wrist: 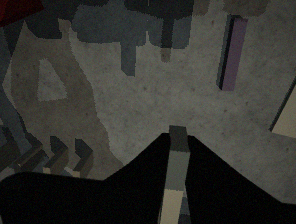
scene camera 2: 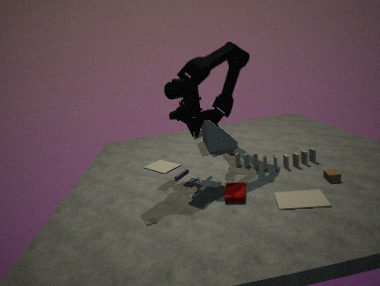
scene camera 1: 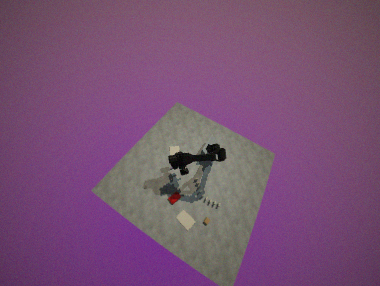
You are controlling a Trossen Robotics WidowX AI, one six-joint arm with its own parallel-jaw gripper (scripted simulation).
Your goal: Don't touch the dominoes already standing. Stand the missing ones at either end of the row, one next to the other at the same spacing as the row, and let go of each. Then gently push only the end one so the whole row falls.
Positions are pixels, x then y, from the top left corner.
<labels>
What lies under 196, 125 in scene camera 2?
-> My gripper.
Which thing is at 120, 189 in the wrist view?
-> My gripper.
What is my gripper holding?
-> A pale domino.
</labels>
